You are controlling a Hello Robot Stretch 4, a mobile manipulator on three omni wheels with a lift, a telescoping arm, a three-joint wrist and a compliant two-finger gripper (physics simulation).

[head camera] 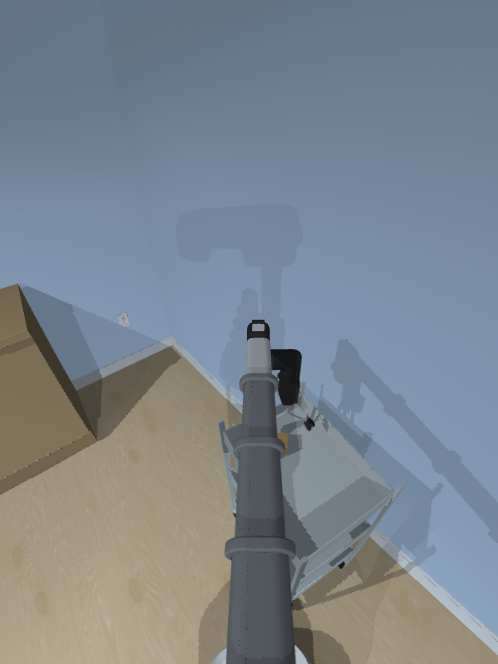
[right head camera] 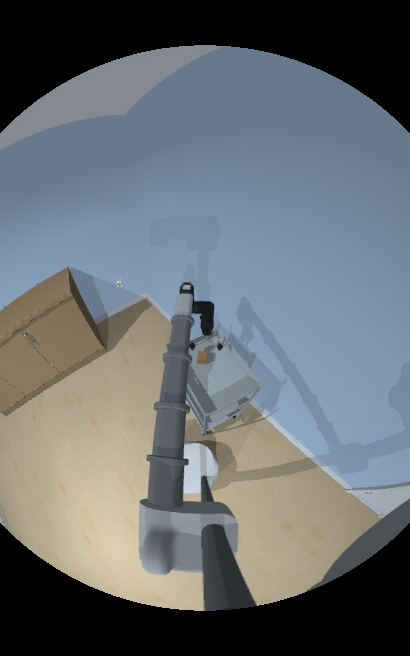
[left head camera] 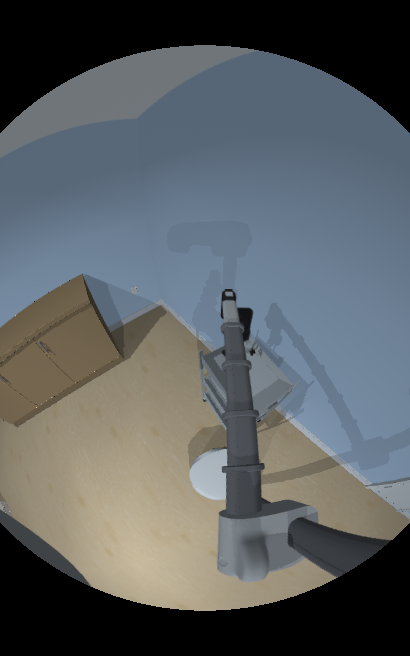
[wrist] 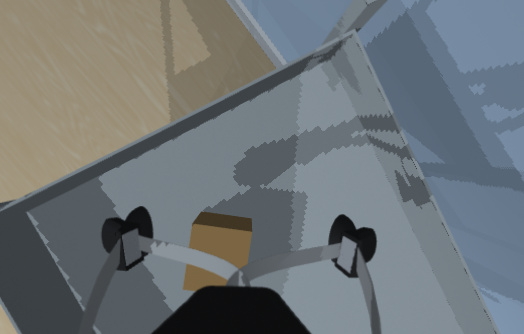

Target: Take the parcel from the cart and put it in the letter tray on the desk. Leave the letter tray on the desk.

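Where they show: gripper, fingertip midpoint: (head camera: pixel 285 428) (right head camera: pixel 205 348) (wrist: pixel 242 230); robot's base at its link origin: (right head camera: pixel 190 466) (left head camera: pixel 217 472).
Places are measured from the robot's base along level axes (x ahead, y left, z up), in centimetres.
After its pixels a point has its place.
The parcel, an orange-brown box (head camera: pixel 282 444) (right head camera: pixel 202 357) {x 61.6, y -7.2, z 68.4 cm} (wrist: pixel 220 240) {x 65.0, y -6.9, z 68.4 cm}, rests on the top of the grey cart (head camera: pixel 316 466) {x 56.7, y -18.4, z 63.4 cm} (left head camera: pixel 265 370) {x 59.2, y -25.7, z 63.5 cm} (right head camera: pixel 230 370) {x 56.3, y -23.3, z 63.4 cm} (wrist: pixel 330 165) {x 71.6, y -17.0, z 63.4 cm}. In the head camera view my arm covers part of the parcel. My gripper (right head camera: pixel 206 346) {x 66.5, y -8.7, z 70.3 cm} (wrist: pixel 242 230) {x 66.5, y -8.7, z 70.3 cm} is open and empty, pointing down above the cart. In the wrist view the parcel shows between the two spread fingers, nearer the left finger, lower than the fingertips, with its near part behind the gripper's linkage and body. The desk and the letter tray do not show in these views.
A brown cabinet (head camera: pixel 37 407) {x 93.0, y 109.8, z 46.1 cm} (left head camera: pixel 75 345) {x 81.8, y 123.0, z 53.1 cm} (right head camera: pixel 55 340) {x 78.1, y 127.3, z 51.2 cm} stands at the left. Blue walls meet in a corner behind the cart, and one runs close along the cart's far side. A white round object (left head camera: pixel 207 474) {x -0.3, y 7.7, z 18.7 cm} (right head camera: pixel 200 467) {x 0.5, y -7.9, z 18.7 cm} is below my extended arm (head camera: pixel 259 493) {x 27.2, y 0.0, z 111.7 cm}.
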